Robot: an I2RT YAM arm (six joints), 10 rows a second.
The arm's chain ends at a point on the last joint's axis. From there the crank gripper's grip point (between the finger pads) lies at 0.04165 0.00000 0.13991 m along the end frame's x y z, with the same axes.
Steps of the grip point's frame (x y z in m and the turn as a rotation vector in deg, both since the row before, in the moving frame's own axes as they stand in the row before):
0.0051, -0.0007, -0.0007, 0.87, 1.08, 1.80
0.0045, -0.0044, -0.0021, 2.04, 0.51, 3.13
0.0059, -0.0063, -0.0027, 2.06, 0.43, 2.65
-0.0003, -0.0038, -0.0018, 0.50, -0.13, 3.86
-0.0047, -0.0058, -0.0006, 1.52, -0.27, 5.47
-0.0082, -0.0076, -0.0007, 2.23, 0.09, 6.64
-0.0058, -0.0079, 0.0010, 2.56, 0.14, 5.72
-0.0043, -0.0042, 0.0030, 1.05, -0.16, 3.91
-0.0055, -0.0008, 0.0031, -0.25, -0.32, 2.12
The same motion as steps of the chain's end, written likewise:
0.0025, 0.0001, 0.0001, 0.87, 1.08, 1.80
0.0032, -0.0017, -0.0017, 2.04, 0.51, 3.13
0.0048, -0.0032, -0.0023, 2.06, 0.43, 2.65
0.0001, -0.0054, -0.0019, 0.50, -0.13, 3.86
-0.0040, -0.0060, -0.0008, 1.52, -0.27, 5.47
-0.0085, -0.0070, -0.0006, 2.23, 0.09, 6.64
-0.0062, -0.0058, 0.0011, 2.56, 0.14, 5.72
-0.0039, -0.0045, 0.0029, 1.05, -0.16, 3.91
-0.0047, -0.0029, 0.0029, -0.25, -0.32, 2.12

